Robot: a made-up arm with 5 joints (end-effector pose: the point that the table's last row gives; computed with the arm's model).
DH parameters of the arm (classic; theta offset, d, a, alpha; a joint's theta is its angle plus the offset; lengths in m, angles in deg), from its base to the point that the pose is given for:
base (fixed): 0 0.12 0 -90
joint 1: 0 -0.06 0.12 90
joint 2: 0 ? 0.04 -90
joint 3: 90 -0.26 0.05 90
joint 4: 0 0.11 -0.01 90
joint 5: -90 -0.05 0.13 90
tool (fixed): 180 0 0 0
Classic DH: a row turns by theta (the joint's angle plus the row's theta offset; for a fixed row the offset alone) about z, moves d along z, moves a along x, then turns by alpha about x.
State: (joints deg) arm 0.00 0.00 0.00 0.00 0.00
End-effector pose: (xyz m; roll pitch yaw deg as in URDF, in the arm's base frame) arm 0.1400 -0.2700 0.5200 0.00 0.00 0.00
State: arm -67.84 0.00 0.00 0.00 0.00
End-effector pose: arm -0.3176 -0.2700 0.4005 0.00 -67.84 0.00
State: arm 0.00 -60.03 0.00 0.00 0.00
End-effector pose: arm -0.0519 -0.1822 0.5200 0.00 0.00 -60.03
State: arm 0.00 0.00 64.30 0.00 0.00
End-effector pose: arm 0.1153 -0.2700 0.5607 0.00 64.30 0.00
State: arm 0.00 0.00 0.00 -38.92 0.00
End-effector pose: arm 0.1400 -0.2748 0.4864 -38.92 0.00 0.00
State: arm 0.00 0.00 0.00 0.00 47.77
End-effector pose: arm 0.1826 -0.2700 0.4237 0.00 -47.77 0.00
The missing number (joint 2, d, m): 0.44
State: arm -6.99 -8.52 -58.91 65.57 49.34
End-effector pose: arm 0.1288 -0.2300 0.5795 147.30 -45.26 -100.03
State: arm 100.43 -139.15 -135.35 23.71 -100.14
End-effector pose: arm 0.4506 0.2240 0.0003 -130.05 -12.48 -54.58
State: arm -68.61 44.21 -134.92 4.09 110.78
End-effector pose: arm -0.5103 -0.1760 0.6320 -57.77 34.20 -23.78
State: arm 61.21 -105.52 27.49 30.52 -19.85
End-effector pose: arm 0.3470 -0.0324 0.4545 -28.69 18.40 -130.64
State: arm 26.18 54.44 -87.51 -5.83 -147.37
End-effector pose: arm 0.5596 -0.1572 0.5807 58.64 67.48 102.20
